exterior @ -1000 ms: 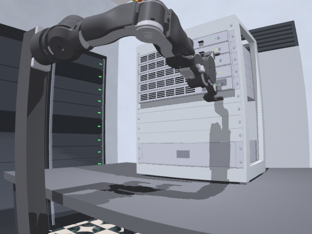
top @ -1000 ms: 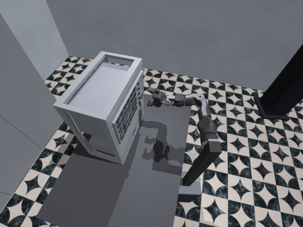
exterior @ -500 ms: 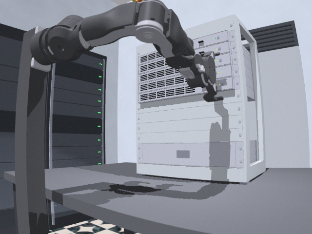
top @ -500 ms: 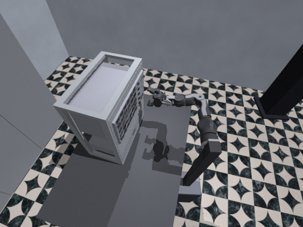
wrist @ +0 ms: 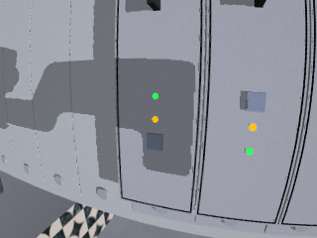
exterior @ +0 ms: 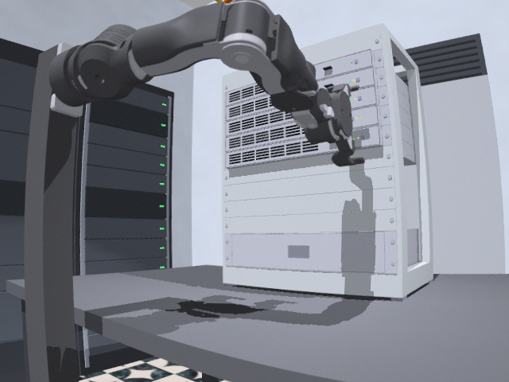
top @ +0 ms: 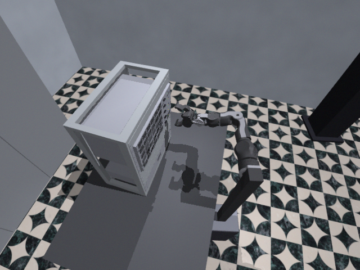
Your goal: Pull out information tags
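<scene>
Right now the grey-blue locate button is 4 cm ahead of my hand, 1 cm to the left of it and 3 cm above it.
</scene>
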